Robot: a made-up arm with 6 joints. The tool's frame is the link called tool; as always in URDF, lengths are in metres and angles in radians. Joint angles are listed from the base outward.
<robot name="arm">
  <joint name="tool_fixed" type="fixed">
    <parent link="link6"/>
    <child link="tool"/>
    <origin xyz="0 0 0" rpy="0 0 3.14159"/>
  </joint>
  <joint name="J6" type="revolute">
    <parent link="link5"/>
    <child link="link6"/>
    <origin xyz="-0.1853 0 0" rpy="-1.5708 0 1.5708"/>
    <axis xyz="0 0 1"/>
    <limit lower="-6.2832" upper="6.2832"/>
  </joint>
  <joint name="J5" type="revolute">
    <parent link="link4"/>
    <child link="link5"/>
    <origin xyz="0 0 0" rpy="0 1.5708 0"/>
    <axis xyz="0 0 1"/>
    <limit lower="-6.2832" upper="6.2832"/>
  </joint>
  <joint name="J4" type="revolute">
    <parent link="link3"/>
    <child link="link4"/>
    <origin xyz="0 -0.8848 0" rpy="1.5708 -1.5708 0"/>
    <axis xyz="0 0 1"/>
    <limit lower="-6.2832" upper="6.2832"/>
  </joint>
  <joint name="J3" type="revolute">
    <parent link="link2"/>
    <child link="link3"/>
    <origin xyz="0 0.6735 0" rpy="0 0 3.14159"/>
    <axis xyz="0 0 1"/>
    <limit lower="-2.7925" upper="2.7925"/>
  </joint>
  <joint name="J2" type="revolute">
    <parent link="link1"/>
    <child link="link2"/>
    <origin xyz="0.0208 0 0" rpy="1.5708 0 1.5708"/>
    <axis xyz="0 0 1"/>
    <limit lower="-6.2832" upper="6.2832"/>
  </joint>
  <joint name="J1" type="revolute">
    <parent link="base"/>
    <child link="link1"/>
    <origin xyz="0 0 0.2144" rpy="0 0 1.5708"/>
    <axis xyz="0 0 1"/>
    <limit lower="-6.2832" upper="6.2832"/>
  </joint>
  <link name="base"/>
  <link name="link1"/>
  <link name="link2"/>
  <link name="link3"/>
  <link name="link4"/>
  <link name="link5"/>
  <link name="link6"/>
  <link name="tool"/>
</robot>
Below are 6 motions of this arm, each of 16 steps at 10 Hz.
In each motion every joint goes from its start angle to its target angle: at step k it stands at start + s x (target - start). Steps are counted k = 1, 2, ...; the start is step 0. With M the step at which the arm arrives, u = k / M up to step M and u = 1 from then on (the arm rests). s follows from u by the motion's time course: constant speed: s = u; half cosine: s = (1 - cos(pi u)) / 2; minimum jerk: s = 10 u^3 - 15 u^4 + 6 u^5.
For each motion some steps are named. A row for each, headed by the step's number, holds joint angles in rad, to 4 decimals.
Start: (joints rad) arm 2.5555 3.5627 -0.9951 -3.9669 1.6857 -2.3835
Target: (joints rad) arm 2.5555 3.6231 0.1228 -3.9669 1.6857 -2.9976
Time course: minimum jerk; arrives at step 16
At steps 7, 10, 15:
7: 2.5555 3.5859 -0.5658 -3.9669 1.6857 -2.6193
10: 2.5555 3.6065 -0.1849 -3.9669 1.6857 -2.8286
15: 2.5555 3.6230 0.1203 -3.9669 1.6857 -2.9962

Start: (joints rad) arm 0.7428 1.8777 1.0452 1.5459 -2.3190 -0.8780
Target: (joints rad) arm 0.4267 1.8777 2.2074 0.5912 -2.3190 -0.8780
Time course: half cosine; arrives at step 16
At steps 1, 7, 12, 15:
1: 0.7398 1.8777 1.0564 1.5367 -2.3190 -0.8780
7: 0.6156 1.8777 1.5129 1.1617 -2.3190 -0.8780
12: 0.4730 1.8777 2.0372 0.7310 -2.3190 -0.8780
15: 0.4297 1.8777 2.1962 0.6004 -2.3190 -0.8780

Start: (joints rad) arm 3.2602 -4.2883 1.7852 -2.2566 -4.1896 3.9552
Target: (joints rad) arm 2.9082 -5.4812 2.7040 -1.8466 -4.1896 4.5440
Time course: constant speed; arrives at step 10
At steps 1, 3, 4, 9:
1: 3.2250 -4.4076 1.8771 -2.2156 -4.1896 4.0141
3: 3.1546 -4.6462 2.0608 -2.1336 -4.1896 4.1318
4: 3.1194 -4.7655 2.1527 -2.0926 -4.1896 4.1907
9: 2.9434 -5.3619 2.6121 -1.8876 -4.1896 4.4851

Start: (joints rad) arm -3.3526 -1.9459 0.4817 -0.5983 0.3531 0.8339
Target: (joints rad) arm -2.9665 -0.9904 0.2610 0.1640 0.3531 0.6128
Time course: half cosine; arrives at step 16
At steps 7, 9, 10, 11, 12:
7: -3.1972 -1.5614 0.3929 -0.2915 0.3531 0.7449
9: -3.1219 -1.3749 0.3498 -0.1428 0.3531 0.7018
10: -3.0857 -1.2853 0.3291 -0.0713 0.3531 0.6810
11: -3.0523 -1.2027 0.3100 -0.0054 0.3531 0.6619
12: -3.0230 -1.1303 0.2933 0.0524 0.3531 0.6452

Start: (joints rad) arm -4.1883 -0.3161 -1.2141 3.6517 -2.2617 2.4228
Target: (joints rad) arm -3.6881 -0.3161 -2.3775 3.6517 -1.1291 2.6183
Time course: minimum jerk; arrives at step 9
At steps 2, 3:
2: -4.1501 -0.3161 -1.3030 3.6517 -2.1752 2.4377
3: -4.0833 -0.3161 -1.4583 3.6517 -2.0240 2.4638

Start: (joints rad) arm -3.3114 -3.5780 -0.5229 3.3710 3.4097 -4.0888
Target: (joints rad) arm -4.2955 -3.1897 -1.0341 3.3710 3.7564 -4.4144
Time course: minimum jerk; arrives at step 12
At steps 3, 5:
3: -3.4133 -3.5378 -0.5758 3.3710 3.4456 -4.1225
5: -3.6525 -3.4434 -0.7001 3.3710 3.5299 -4.2017

